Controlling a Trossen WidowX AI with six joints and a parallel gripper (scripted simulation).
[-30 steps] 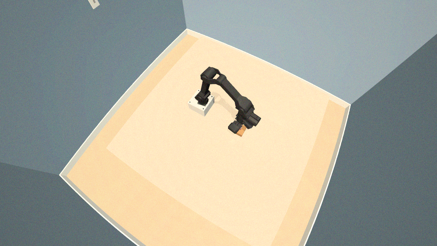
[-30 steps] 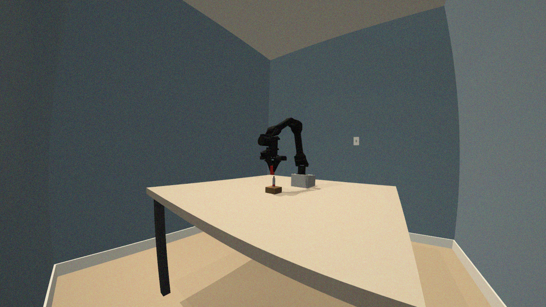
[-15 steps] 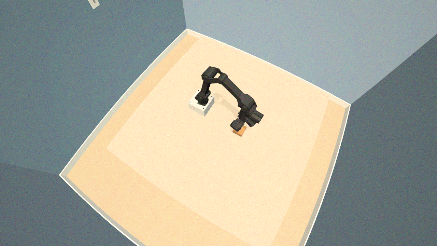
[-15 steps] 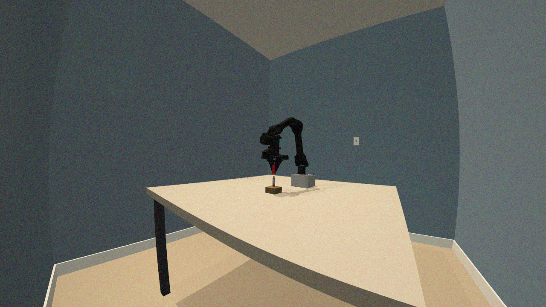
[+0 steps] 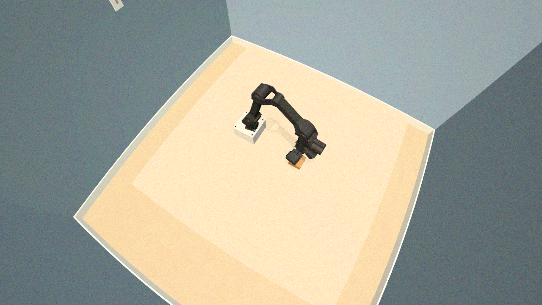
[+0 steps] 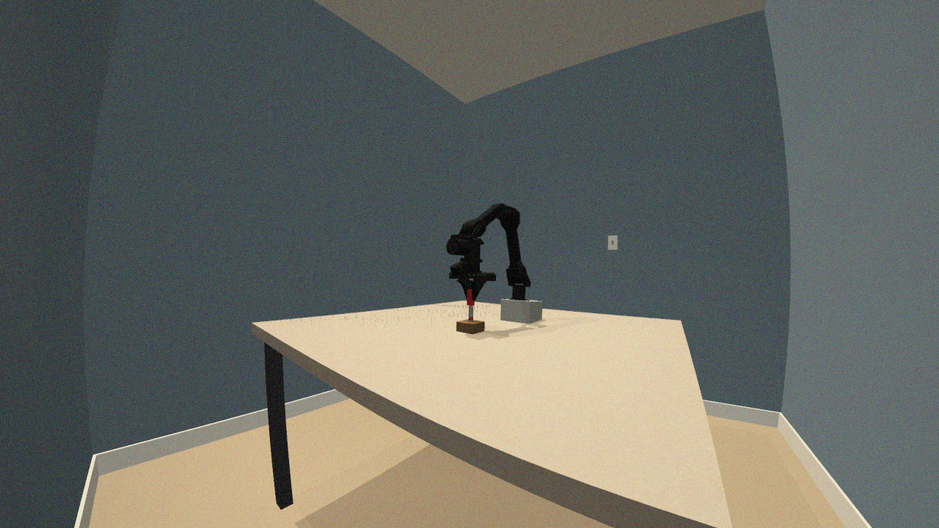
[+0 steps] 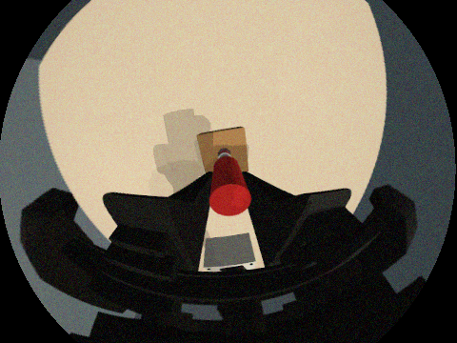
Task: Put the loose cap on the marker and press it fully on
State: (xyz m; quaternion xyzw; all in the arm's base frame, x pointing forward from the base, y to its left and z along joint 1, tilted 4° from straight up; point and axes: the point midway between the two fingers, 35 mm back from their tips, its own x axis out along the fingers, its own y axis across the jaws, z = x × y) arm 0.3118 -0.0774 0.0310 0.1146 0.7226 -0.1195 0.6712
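My gripper tip is now 90 mm above the brown holder block.
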